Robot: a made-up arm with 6 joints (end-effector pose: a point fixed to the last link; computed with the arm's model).
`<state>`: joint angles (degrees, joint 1 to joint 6).
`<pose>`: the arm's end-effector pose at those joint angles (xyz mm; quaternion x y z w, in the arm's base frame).
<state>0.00 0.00 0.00 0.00 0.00 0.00</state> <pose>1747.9 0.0 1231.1 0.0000 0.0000 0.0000 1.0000</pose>
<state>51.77 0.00 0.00 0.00 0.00 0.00</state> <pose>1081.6 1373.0 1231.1 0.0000 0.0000 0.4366 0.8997</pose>
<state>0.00 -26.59 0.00 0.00 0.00 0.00</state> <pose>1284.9 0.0 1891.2 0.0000 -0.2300 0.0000 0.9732</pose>
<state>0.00 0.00 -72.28 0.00 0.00 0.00</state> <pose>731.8 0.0 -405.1 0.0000 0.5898 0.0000 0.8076</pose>
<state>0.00 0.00 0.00 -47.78 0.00 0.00</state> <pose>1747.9 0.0 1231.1 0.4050 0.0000 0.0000 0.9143</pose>
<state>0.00 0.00 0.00 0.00 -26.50 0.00</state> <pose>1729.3 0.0 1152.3 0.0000 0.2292 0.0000 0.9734</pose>
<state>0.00 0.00 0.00 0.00 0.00 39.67</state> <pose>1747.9 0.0 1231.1 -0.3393 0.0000 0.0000 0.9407</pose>
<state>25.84 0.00 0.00 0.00 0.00 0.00</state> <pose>1573.1 761.8 1231.1 0.0000 0.0000 0.2236 0.9747</pose>
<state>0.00 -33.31 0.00 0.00 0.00 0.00</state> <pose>1123.6 0.0 2018.6 0.0000 -0.2866 0.0000 0.9580</pose>
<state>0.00 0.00 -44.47 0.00 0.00 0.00</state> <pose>1367.3 0.0 55.4 0.0000 0.3784 0.0000 0.9256</pose>
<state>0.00 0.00 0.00 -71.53 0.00 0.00</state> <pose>1747.9 0.0 1231.1 0.5845 0.0000 0.0000 0.8114</pose>
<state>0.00 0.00 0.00 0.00 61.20 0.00</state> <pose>1656.4 0.0 1385.9 0.0000 -0.5090 0.0000 0.8607</pose>
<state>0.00 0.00 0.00 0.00 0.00 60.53</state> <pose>1747.9 0.0 1231.1 -0.5040 0.0000 0.0000 0.8637</pose>
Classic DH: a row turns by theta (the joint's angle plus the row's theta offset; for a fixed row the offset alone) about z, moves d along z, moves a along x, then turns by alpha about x. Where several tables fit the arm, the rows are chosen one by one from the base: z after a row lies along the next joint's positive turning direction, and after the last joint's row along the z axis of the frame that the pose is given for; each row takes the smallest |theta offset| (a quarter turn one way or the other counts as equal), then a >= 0, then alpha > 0; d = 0 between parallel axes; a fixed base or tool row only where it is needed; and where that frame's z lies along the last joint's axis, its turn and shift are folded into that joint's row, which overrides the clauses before.
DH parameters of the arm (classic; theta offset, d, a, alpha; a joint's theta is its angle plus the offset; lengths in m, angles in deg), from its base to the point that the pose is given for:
joint 1: 0 0.5814 0.1196 -90
joint 2: -90 0 0.5273 180
joint 3: 0 0 0.1224 -90
joint 4: 0 -1.4517 0 90
joint 5: 0 0 0 -90
joint 6: 90 -0.1766 0 90
tool (fixed): -90 0 0 0

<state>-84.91 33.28 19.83 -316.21 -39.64 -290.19</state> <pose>96.5 -1961.8 692.9 -0.3080 0.8083 -0.1953 0.4623</pose>
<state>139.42 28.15 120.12 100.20 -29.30 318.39</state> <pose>-78.0 178.8 2646.4 0.4608 -0.3378 0.4301 0.6990</pose>
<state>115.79 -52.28 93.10 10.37 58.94 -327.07</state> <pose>724.3 -1561.6 1557.3 0.7740 -0.4900 -0.3644 0.1672</pose>
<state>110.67 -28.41 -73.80 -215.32 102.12 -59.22</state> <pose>-393.1 759.1 25.1 0.3255 -0.1037 -0.7921 0.5058</pose>
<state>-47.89 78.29 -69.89 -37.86 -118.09 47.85</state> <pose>-282.6 455.3 -32.6 -0.7714 -0.3852 -0.3739 0.3418</pose>
